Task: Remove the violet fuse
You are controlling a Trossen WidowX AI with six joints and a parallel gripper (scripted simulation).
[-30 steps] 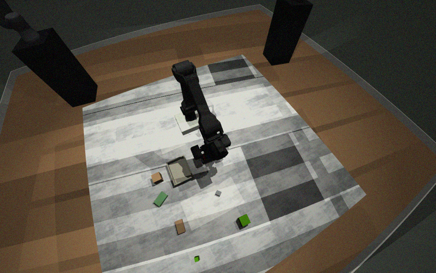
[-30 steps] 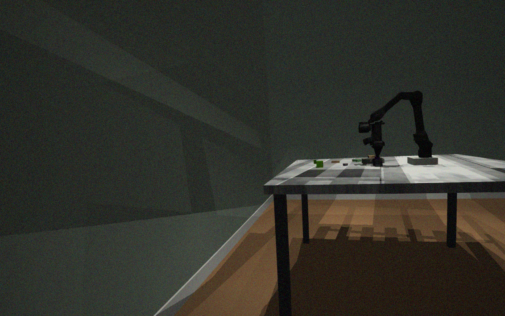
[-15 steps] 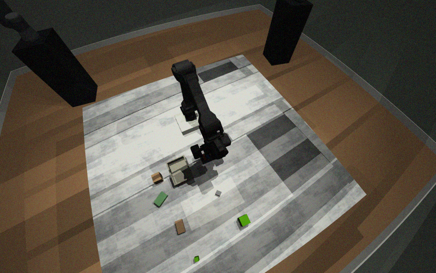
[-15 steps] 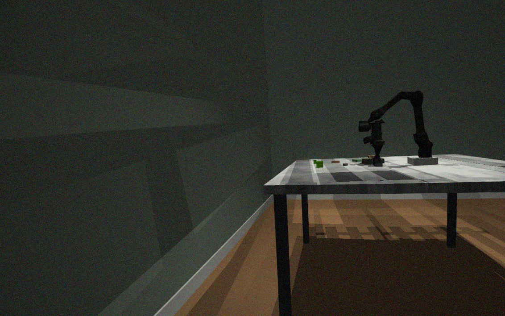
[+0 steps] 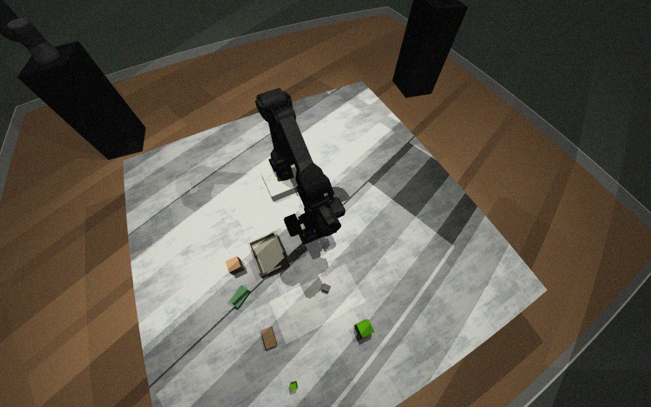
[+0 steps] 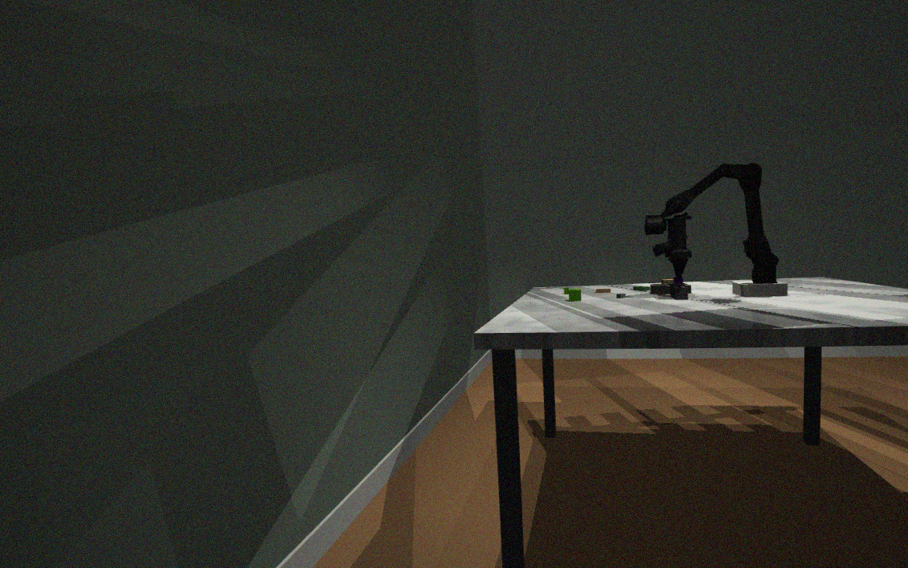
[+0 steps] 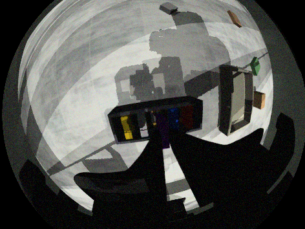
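Now: gripper tip 40 mm above the blue fuse and 20 mm to the left of it. From my gripper tip the other things lie so: yellow fuse 40 mm to the left, 40 mm below, 10 mm behind; then violet fuse 10 mm below; then red fuse 40 mm to the right, 40 mm below, 10 mm ahead.
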